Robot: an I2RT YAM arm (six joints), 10 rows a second.
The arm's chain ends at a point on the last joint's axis. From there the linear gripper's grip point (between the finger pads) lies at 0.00 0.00 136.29 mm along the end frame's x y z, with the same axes.
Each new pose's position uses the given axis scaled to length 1; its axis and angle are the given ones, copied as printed.
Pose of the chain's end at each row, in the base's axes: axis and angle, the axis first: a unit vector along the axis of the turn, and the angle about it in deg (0 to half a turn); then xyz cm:
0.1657, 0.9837, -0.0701, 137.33, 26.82, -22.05, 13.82
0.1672, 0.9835, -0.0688, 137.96, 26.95, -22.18, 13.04
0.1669, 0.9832, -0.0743, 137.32, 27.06, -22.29, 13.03
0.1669, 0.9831, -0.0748, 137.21, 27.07, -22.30, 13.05
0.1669, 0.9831, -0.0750, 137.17, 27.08, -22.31, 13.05
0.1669, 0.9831, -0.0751, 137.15, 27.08, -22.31, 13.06
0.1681, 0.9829, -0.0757, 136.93, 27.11, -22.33, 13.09
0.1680, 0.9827, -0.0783, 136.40, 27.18, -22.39, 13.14
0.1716, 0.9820, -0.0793, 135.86, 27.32, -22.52, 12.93
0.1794, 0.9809, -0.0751, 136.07, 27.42, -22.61, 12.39
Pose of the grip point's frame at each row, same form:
0.1657, 0.9837, -0.0701, 137.33, 35.63, -25.21, 3.92
0.1672, 0.9835, -0.0688, 137.96, 35.65, -25.31, 3.03
0.1669, 0.9832, -0.0743, 137.32, 35.85, -25.56, 3.14
0.1669, 0.9831, -0.0748, 137.21, 35.88, -25.58, 3.18
0.1669, 0.9831, -0.0750, 137.17, 35.89, -25.60, 3.19
0.1669, 0.9831, -0.0751, 137.15, 35.90, -25.60, 3.20
0.1681, 0.9829, -0.0757, 136.93, 35.96, -25.65, 3.27
0.1680, 0.9827, -0.0783, 136.40, 36.11, -25.78, 3.41
0.1716, 0.9820, -0.0793, 135.86, 36.32, -25.97, 3.30
0.1794, 0.9809, -0.0751, 136.07, 36.38, -26.03, 2.71

